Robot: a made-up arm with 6 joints.
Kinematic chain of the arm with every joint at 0, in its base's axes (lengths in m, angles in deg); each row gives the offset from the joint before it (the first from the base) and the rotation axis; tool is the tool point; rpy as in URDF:
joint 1: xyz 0 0 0.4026 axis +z
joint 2: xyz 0 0 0 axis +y
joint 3: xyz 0.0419 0 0.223 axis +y
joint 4: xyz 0.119 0 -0.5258 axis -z
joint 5: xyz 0 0 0 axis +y
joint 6: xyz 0.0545 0 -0.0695 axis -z
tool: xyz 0 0 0 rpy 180 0 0
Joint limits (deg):
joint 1: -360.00..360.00
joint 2: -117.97..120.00
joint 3: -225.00..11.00
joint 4: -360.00..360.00
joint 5: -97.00..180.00
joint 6: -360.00..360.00
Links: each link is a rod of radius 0.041 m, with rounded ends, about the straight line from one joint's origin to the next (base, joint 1, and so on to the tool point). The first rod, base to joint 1, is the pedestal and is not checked.
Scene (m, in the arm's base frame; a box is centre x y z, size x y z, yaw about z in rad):
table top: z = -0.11
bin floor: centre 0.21 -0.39 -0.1 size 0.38 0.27 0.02 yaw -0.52
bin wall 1: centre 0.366 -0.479 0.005 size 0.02 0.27 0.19 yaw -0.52
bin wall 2: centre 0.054 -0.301 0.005 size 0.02 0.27 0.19 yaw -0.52
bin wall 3: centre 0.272 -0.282 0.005 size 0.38 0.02 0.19 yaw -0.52
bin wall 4: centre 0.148 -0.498 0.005 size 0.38 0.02 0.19 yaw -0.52
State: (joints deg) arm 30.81 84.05 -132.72 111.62 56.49 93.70
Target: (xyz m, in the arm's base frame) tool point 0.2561 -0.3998 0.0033
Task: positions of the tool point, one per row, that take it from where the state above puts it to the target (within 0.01 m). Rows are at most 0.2 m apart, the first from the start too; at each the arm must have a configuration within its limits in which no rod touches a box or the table.
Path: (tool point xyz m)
1: 0.7139 0.2612 0.1135
2: 0.7314 0.0954 0.1472
3: 0.6998 -0.0646 0.1777
4: 0.6246 -0.2035 0.2023
5: 0.5164 -0.3096 0.2192
6: 0.3887 -0.3756 0.2270
7: 0.2561 -0.3998 0.2247
8: 0.2622 -0.4086 0.1770
9: 0.2647 -0.4125 0.1235
10: 0.2628 -0.4099 0.0651
11: 0.2561 -0.3998 0.0033

